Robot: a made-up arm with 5 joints. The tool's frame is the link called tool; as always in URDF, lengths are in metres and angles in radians. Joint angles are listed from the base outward. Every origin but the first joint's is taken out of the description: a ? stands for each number. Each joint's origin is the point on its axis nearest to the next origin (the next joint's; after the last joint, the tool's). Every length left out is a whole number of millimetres.
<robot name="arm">
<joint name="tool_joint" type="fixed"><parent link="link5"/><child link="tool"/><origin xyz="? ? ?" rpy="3.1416 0 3.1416"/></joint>
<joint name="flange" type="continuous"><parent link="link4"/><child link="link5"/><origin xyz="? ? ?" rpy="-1.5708 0 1.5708"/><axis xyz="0 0 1"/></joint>
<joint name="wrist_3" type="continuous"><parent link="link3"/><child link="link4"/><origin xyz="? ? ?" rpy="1.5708 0 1.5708"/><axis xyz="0 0 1"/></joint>
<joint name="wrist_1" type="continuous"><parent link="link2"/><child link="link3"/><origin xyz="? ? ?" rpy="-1.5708 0 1.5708"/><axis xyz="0 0 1"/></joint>
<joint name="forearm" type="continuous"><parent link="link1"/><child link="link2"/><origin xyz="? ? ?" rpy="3.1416 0 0"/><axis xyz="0 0 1"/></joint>
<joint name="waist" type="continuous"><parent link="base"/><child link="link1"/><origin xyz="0 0 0.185" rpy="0 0 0"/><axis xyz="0 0 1"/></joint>
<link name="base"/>
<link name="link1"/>
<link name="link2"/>
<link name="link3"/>
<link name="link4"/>
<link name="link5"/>
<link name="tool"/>
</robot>
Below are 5 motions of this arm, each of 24 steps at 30 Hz.
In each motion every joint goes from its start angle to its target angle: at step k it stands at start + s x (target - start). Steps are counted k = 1, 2, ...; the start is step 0. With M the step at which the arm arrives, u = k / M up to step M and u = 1 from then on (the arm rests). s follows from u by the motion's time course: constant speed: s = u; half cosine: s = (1 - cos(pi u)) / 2; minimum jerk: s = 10 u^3 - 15 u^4 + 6 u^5.
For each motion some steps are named. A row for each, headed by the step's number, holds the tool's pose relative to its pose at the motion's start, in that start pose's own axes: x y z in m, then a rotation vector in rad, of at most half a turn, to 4 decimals.
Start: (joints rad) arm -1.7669 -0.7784 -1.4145 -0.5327 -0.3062
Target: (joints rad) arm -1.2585 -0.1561 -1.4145 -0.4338 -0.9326
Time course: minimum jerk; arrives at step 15
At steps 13, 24:
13: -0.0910 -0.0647 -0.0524 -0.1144 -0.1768 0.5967
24: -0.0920 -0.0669 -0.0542 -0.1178 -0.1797 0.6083

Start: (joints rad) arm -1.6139 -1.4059 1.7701 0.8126 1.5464
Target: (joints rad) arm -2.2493 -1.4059 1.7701 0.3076 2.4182
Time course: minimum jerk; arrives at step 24
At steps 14, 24:
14: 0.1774 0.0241 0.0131 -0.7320 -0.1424 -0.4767
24: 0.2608 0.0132 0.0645 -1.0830 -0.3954 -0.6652

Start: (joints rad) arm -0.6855 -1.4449 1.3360 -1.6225 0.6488
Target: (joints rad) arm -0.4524 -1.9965 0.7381 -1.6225 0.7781
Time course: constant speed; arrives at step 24
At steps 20, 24:
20: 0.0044 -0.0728 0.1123 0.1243 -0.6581 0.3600
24: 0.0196 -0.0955 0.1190 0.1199 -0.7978 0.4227

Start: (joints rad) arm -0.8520 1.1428 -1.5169 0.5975 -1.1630
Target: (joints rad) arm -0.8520 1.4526 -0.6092 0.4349 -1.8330
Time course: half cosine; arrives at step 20
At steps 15, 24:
15: -0.2717 0.1273 -0.2945 -0.2059 0.7223 0.8329
24: -0.3072 0.1225 -0.3270 -0.1979 0.8763 0.9338

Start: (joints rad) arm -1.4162 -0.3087 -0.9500 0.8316 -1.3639
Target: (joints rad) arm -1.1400 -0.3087 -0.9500 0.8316 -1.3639
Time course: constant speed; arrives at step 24
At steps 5, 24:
5: -0.0120 -0.0291 0.0084 0.0509 -0.0146 0.0225
24: -0.0524 -0.1445 0.0247 0.2443 -0.0700 0.1082

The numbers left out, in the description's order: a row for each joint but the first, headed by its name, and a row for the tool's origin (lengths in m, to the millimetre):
tool: 0.007 0.277 0
flange: 0.059 -0.069 0
wrist_3: -0.355 0.086 0
wrist_1: -0.409 0.274 0
forearm: 0.101 -0.139 0

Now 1 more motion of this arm.
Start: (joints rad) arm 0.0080 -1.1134 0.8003 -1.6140 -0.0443
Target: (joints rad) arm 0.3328 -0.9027 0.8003 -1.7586 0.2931
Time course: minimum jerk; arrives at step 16
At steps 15, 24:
15: 0.1390 -0.0580 0.0230 -0.0863 0.0525 -0.3455
24: 0.1393 -0.0582 0.0230 -0.0865 0.0526 -0.3463

